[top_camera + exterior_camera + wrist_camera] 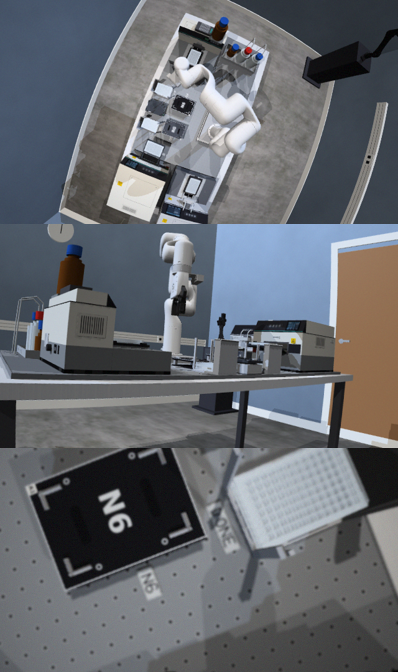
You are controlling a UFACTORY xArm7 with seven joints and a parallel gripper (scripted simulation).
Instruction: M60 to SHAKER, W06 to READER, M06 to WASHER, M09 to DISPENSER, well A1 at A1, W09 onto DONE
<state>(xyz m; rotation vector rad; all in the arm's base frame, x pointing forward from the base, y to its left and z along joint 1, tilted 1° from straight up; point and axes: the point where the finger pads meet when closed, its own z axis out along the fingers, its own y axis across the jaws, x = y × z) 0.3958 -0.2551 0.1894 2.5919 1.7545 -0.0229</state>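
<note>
The plate M60 lies 22 cm to the right of my hand and 13 cm below it. The rest, counted from my hand: black nest N6: 7 cm behind, 16 cm to the left, 19 cm below; brown bottle: 11 cm behind, 40 cm to the right, 7 cm above; grey regrip nest RG: 8 cm behind, 36 cm to the left, 17 cm below.
</note>
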